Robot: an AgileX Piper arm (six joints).
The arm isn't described. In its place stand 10 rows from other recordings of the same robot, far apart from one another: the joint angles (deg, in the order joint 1, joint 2, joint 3, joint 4, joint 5, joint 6), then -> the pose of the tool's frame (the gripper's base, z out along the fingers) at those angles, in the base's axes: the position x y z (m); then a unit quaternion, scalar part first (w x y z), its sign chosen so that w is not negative.
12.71 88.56 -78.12 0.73 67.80 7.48 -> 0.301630 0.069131 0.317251 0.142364 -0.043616 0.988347 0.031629
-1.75 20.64 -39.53 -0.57 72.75 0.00 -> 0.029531 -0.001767 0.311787 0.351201 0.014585 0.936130 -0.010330
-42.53 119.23 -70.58 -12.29 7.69 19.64 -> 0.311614 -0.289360 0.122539 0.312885 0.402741 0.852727 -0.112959
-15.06 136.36 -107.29 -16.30 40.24 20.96 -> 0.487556 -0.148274 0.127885 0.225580 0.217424 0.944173 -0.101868
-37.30 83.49 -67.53 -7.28 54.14 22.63 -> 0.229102 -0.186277 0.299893 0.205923 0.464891 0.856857 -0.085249
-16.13 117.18 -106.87 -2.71 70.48 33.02 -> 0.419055 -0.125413 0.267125 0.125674 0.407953 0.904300 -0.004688
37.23 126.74 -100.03 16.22 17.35 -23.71 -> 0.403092 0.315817 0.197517 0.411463 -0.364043 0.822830 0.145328
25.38 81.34 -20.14 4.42 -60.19 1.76 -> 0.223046 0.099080 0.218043 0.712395 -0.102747 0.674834 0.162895
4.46 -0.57 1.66 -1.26 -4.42 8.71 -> 0.055757 0.004504 0.210997 0.752426 0.016441 0.653707 0.079068
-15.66 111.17 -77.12 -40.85 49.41 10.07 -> 0.367408 -0.149939 0.195397 0.080103 0.013325 0.953349 -0.290742
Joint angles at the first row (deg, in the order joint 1, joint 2, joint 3, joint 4, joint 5, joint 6):
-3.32 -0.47 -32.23 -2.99 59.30 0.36
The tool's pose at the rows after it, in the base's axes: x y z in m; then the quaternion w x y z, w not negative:
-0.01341 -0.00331 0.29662 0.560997 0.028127 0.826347 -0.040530
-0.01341 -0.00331 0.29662 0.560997 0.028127 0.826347 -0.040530
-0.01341 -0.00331 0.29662 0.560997 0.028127 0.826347 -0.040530
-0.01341 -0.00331 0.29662 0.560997 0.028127 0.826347 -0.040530
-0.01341 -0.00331 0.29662 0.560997 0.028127 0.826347 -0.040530
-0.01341 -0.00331 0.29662 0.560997 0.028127 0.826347 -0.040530
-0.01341 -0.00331 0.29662 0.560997 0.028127 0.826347 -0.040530
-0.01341 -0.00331 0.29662 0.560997 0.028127 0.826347 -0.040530
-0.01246 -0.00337 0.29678 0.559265 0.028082 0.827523 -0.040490
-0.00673 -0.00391 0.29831 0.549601 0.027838 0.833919 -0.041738
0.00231 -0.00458 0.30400 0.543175 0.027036 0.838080 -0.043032
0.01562 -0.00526 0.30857 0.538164 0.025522 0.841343 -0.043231
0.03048 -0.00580 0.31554 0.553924 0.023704 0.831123 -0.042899
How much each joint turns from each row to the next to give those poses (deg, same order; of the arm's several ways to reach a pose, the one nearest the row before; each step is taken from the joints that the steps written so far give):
0.00 0.00 0.00 0.00 0.00 0.00
0.00 0.00 0.00 0.00 0.00 0.00
0.00 0.00 0.00 0.00 0.00 0.00
0.00 0.00 0.00 0.00 0.00 0.00
0.00 0.00 0.00 0.00 0.00 0.00
0.00 0.00 0.00 0.00 0.00 0.00
0.00 0.00 0.00 0.00 0.00 0.00
0.00 0.00 0.00 0.00 0.00 0.00
0.01 0.31 0.00 0.00 -0.06 0.00
-0.01 1.89 -0.12 -0.17 -0.45 0.00
0.00 3.08 -0.69 -0.16 -1.52 0.00
0.00 3.72 -0.22 -0.05 -2.82 0.00
0.00 3.46 -0.06 0.00 -5.56 0.11

